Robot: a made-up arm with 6 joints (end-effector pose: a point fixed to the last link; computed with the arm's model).
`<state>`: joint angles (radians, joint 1 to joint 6).
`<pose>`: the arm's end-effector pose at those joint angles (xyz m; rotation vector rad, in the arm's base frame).
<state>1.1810 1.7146 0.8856 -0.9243 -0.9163 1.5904</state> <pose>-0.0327 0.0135 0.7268 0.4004 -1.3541 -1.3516</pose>
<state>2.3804 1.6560 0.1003 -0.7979 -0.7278 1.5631</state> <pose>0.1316 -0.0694 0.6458 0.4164 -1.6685 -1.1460</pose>
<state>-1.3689 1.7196 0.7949 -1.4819 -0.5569 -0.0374</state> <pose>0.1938 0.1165 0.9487 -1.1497 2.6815 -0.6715</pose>
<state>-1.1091 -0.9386 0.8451 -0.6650 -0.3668 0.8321</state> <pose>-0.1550 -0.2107 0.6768 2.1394 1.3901 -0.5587</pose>
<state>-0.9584 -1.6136 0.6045 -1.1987 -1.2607 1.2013</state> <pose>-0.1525 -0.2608 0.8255 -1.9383 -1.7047 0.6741</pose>
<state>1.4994 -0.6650 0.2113 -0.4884 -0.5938 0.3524</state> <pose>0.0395 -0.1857 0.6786 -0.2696 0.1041 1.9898</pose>
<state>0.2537 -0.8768 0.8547 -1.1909 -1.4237 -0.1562</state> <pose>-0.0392 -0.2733 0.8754 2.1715 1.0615 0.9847</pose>
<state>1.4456 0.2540 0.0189 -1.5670 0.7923 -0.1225</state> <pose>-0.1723 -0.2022 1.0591 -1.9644 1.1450 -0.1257</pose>
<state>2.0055 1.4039 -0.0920 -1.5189 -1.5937 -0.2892</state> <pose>0.1858 0.0385 0.4353 0.2002 -0.3769 -0.3817</pose>
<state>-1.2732 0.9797 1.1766 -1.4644 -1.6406 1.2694</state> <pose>0.1605 0.0252 0.7536 -0.5912 0.6073 -2.3575</pose>
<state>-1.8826 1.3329 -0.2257 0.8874 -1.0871 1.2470</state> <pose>0.0893 0.2788 1.1341 -0.9663 -2.1566 0.9695</pose>
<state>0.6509 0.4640 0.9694 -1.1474 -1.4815 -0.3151</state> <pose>-0.0768 0.0213 0.8937 1.0852 0.4269 0.4810</pose>
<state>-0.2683 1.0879 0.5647 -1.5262 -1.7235 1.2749</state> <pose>-0.0683 0.1176 0.8024 -0.0779 0.2221 -1.9824</pose>
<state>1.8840 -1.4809 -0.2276 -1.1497 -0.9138 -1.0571</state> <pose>0.3019 -0.3535 0.6557 2.0312 -0.4570 -1.9357</pose>
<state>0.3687 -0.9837 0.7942 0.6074 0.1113 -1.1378</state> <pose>0.3636 -0.1876 0.8708 -0.3952 -1.2844 1.8064</pose>
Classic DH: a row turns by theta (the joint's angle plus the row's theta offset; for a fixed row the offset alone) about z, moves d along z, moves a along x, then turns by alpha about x. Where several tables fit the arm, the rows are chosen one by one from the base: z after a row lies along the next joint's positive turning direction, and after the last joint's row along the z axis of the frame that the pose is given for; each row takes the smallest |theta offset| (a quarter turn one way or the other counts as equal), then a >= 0, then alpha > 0; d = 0 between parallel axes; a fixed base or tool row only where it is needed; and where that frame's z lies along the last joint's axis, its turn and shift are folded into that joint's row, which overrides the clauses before.
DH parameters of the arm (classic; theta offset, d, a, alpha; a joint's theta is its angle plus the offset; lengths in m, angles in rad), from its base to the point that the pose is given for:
base (fixed): -0.1095 0.768 0.0339 1.421
joint 1: -1.5544 0.093 0.0595 1.4625
joint 2: 1.4202 0.1607 0.269 1.5708
joint 3: -0.0231 -0.3292 -0.2819 1.5624
joint 4: -1.5706 0.1687 -0.0107 -1.5939
joint 5: 1.5348 0.0541 -0.0261 -1.9968
joint 6: 0.4986 0.3213 0.0273 -2.295
tool (fixed): -0.5623 -0.0163 0 0

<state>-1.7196 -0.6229 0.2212 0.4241 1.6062 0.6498</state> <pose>0.1386 -0.3756 0.4014 0.6394 0.4059 0.1384</pose>
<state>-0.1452 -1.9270 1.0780 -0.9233 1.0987 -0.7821</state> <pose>0.1531 -0.0736 0.1105 0.2178 -0.1807 2.1674</pose>
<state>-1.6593 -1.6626 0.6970 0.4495 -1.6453 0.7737</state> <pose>-0.0791 -0.4886 0.8237 -2.0154 1.2039 0.4668</pose>
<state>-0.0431 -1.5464 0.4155 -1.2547 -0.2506 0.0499</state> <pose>-0.0675 -0.2602 0.4538 1.1938 0.6630 1.9847</pose>
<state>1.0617 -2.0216 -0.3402 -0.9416 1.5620 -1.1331</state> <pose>0.1505 -0.3926 0.9888 -2.2262 -1.3188 -0.0366</pose>
